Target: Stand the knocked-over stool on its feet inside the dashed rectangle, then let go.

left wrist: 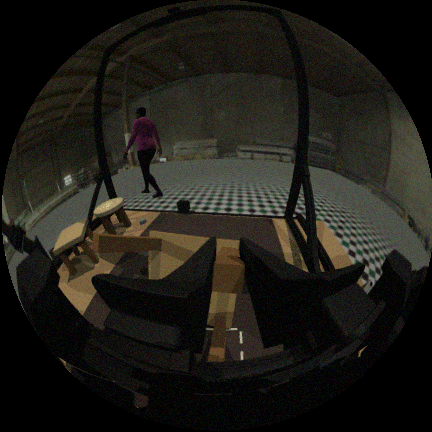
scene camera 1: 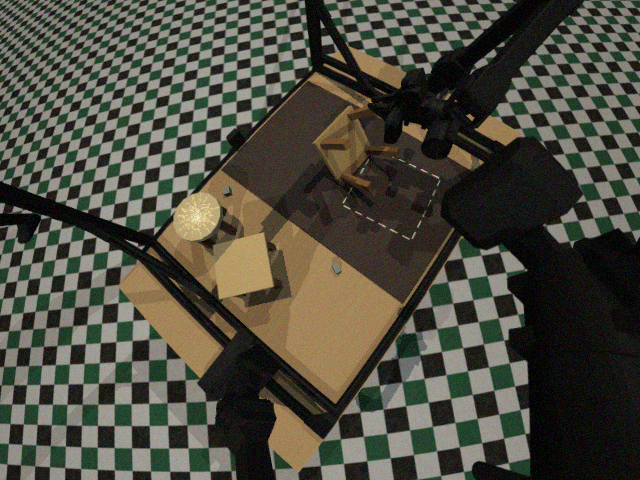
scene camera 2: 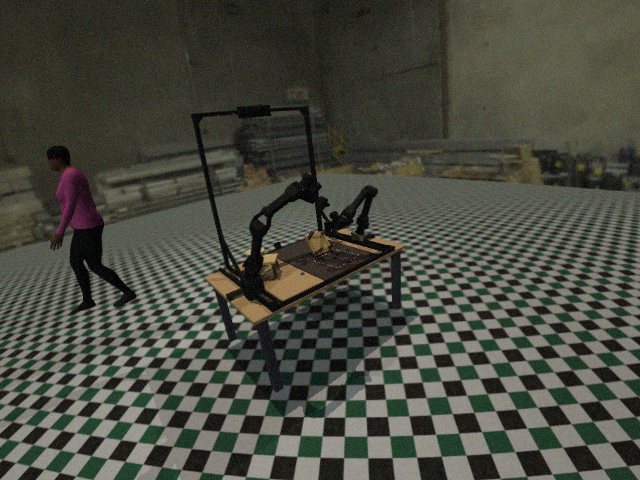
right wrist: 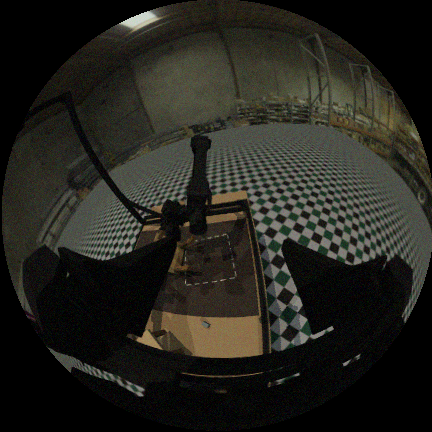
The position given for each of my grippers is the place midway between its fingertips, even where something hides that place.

Observation:
My right gripper (scene camera 1: 550,207) is open and holds nothing. A round wooden stool (scene camera 1: 197,218) rests on the table. Also in view: my left gripper (scene camera 1: 369,102).
My left gripper is seen too in the left wrist view (left wrist: 227,242) and in the right wrist view (right wrist: 159,226). My right gripper also shows in the right wrist view (right wrist: 230,243).

